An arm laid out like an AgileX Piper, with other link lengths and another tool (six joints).
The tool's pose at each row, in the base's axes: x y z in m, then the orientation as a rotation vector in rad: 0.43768, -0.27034, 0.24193, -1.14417, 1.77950, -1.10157; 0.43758, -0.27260, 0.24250, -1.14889, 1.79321, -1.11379; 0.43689, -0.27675, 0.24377, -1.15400, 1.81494, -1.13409; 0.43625, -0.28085, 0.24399, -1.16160, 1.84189, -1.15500; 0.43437, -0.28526, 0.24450, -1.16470, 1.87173, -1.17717; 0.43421, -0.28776, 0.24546, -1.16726, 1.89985, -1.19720; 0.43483, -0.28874, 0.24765, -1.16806, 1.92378, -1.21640
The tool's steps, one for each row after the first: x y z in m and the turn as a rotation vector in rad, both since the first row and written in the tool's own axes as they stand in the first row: 0.00207, -0.00103, 0.00031, -0.00555, 0.01624, -0.00728; 0.00602, -0.00296, 0.00034, -0.01300, 0.04269, -0.01760; 0.01003, -0.00393, 0.00078, -0.02450, 0.07281, -0.02948; 0.01471, -0.00487, 0.00008, -0.03533, 0.10594, -0.03864; 0.01698, -0.00630, 0.00026, -0.04579, 0.13661, -0.04677; 0.01741, -0.00874, 0.00029, -0.05341, 0.16404, -0.05380
